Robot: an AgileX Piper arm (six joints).
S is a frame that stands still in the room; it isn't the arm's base.
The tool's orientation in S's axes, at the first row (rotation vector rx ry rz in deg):
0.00 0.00 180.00
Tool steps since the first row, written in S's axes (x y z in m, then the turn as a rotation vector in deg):
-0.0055 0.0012 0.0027 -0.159 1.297 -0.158
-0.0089 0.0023 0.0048 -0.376 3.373 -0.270
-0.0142 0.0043 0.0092 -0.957 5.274 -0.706
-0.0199 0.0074 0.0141 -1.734 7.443 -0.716
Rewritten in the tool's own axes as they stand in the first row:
0.0055 -0.0012 0.0027 0.159 -1.297 -0.158
0.0089 -0.0023 0.0048 0.376 -3.373 -0.270
0.0142 -0.0043 0.0092 0.957 -5.274 -0.706
0.0199 -0.0074 0.0141 1.734 -7.443 -0.716

